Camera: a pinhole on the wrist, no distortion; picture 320 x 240 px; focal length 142.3 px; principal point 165.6 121.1 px. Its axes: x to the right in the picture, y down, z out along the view. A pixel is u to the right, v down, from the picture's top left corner.
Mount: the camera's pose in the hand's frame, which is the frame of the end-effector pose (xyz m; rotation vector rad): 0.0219 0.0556 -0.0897 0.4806 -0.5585 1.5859
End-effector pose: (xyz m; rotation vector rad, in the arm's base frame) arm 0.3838 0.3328 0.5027 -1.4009 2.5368 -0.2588
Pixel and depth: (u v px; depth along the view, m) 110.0 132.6 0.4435
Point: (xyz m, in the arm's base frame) 0.7179 0.1463 0.4503
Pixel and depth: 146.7 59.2 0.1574
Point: 0.3888 0.2284 0.4807
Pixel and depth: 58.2 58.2 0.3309
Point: 0.5694 -0.0003 0.5407
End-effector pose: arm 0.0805 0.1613 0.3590 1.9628 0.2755 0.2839
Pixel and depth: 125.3 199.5 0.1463
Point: 0.0199 0.1748 0.2914
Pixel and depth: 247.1 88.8 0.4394
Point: 0.2994 -0.1670 0.1946
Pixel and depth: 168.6 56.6 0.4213
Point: 0.3448 0.0718 0.1023
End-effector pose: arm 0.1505 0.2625 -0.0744 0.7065 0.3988 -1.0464
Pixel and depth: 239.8 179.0 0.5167
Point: -0.0169 0.0607 0.3763
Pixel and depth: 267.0 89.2 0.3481
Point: 0.2119 -0.0079 0.1420
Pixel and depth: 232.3 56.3 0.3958
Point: 0.1960 -0.1040 0.0575
